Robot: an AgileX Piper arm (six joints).
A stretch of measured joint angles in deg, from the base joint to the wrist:
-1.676, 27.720, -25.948, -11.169, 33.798, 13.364
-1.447, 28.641, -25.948, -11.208, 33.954, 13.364
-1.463, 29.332, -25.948, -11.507, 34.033, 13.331
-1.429, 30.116, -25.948, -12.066, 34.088, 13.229
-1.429, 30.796, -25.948, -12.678, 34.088, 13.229
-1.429, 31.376, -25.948, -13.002, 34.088, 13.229
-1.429, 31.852, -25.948, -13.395, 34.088, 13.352
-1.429, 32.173, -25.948, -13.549, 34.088, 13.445
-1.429, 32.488, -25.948, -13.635, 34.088, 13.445
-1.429, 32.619, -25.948, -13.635, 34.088, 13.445
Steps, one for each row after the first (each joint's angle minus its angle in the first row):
0.229, 0.921, 0.000, -0.039, 0.156, 0.000
0.213, 1.612, 0.000, -0.338, 0.235, -0.033
0.247, 2.396, 0.000, -0.897, 0.290, -0.135
0.247, 3.076, 0.000, -1.509, 0.290, -0.135
0.247, 3.656, 0.000, -1.833, 0.290, -0.135
0.247, 4.132, 0.000, -2.226, 0.290, -0.012
0.247, 4.453, 0.000, -2.380, 0.290, 0.081
0.247, 4.768, 0.000, -2.466, 0.290, 0.081
0.247, 4.899, 0.000, -2.466, 0.290, 0.081

